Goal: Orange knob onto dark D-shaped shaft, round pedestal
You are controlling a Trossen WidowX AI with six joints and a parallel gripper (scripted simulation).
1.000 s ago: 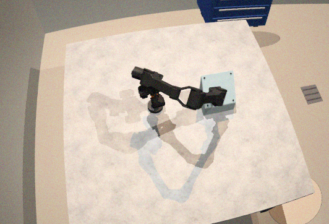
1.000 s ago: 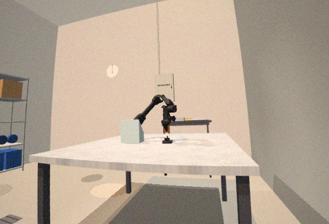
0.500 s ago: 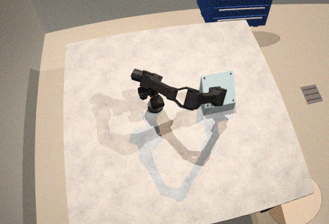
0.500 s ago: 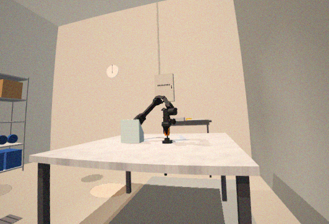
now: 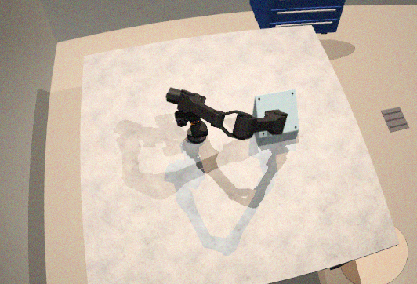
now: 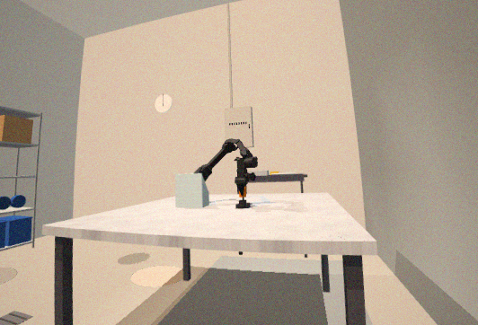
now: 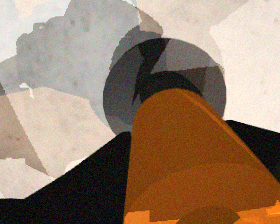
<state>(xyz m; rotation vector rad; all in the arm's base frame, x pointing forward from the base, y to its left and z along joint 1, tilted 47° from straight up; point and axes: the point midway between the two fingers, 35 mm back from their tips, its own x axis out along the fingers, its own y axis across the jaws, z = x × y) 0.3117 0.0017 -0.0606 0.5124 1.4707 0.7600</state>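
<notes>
Now: the orange knob 20 mm above my gripper tip. From my gripper tip the other things lie so: round pedestal: 40 mm below.
</notes>
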